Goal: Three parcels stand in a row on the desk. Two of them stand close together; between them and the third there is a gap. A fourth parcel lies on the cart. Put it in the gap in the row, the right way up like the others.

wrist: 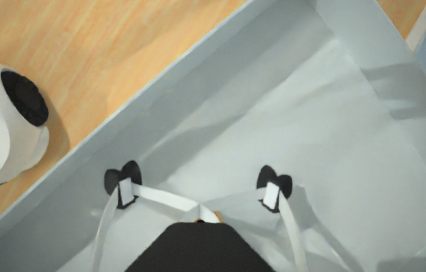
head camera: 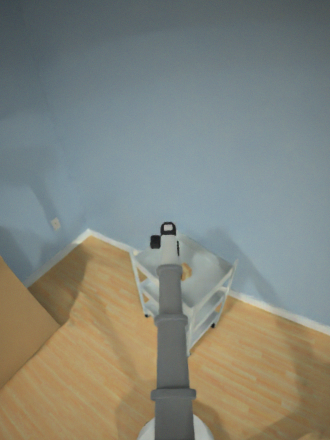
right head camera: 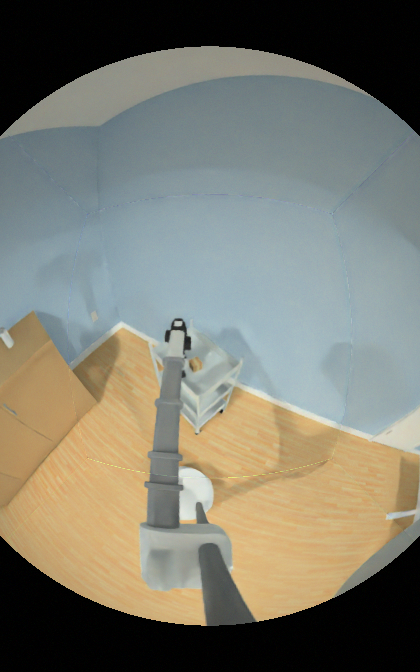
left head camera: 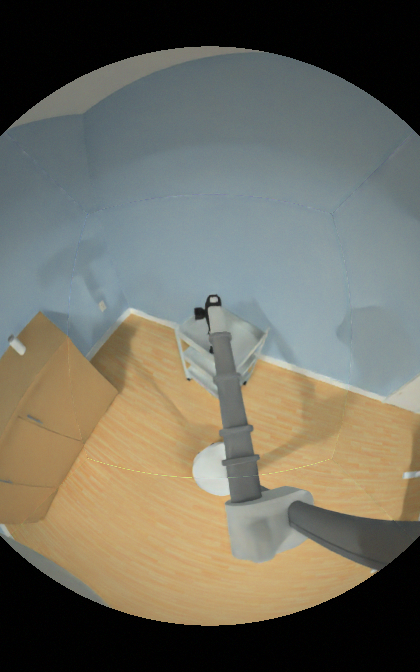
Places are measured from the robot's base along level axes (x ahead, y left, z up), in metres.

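Where they show: gripper, fingertip midpoint: [wrist: 199,178].
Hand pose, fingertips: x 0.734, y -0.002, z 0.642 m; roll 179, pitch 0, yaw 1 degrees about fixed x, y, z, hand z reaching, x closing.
Observation:
Things, the pixels of their top centre, and the offset from my fingertips. "pt": a spot on its surface instead.
- small tan object, top centre: [head camera: 183,268] 0.051 m up, 0.009 m ahead, 0.072 m right
- small orange-tan bit, surface spot: [wrist: 219,216] pt 0.005 m up, 0.021 m ahead, 0.036 m right
The cart [head camera: 212,265] [left head camera: 245,337] [right head camera: 217,372] [wrist: 325,130] is pale grey, with a raised rim around its top tray. The fourth parcel, a small tan object [head camera: 187,271] [right head camera: 195,364], lies on that tray beside the arm. In the wrist view a small orange-tan bit [wrist: 219,216] shows just above the dark gripper body; most of it is hidden. My gripper [wrist: 199,178] is open, its two black fingertips wide apart above the tray, with no object between them. In the head views the arm and wrist hide much of it. The row of three parcels does not show.
A brown piece of furniture with drawers [left head camera: 60,390] [right head camera: 40,380] [head camera: 20,325] stands at the left, with a white cylinder [left head camera: 17,345] [right head camera: 6,337] on top. The blue wall [head camera: 225,150] rises behind the cart. A white rounded body [wrist: 20,145] shows beside the tray.

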